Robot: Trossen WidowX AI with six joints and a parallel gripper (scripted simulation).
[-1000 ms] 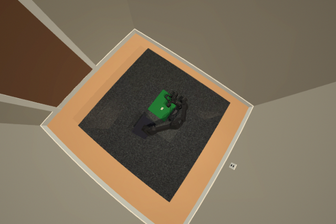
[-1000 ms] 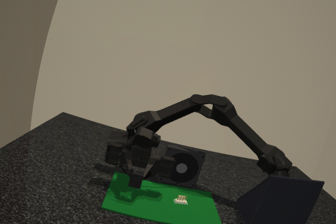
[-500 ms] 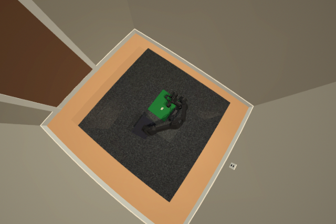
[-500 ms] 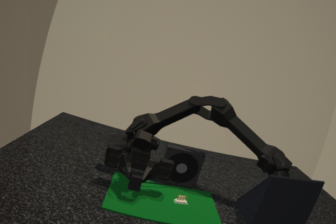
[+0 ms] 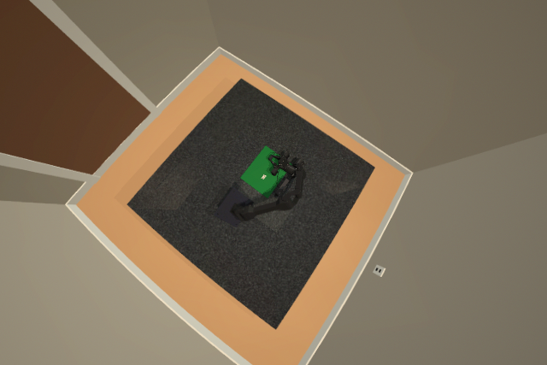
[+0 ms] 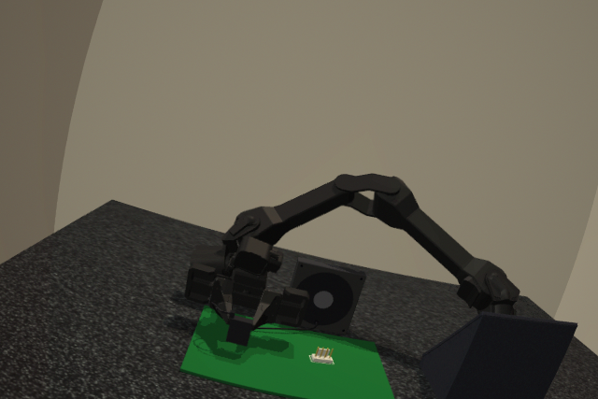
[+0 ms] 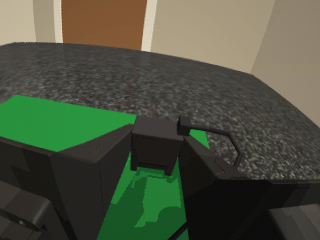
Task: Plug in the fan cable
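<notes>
Right now my gripper tip is 90 mm past the green board, 70 mm above it and 20 mm to the left of it. Also, from my gripper tip: cream four-pin header: 140 mm behind, 50 mm below, 30 mm to the right; black fan plug: 10 mm below; black fan: 170 mm to the right, 150 mm behind, 10 mm above.
</notes>
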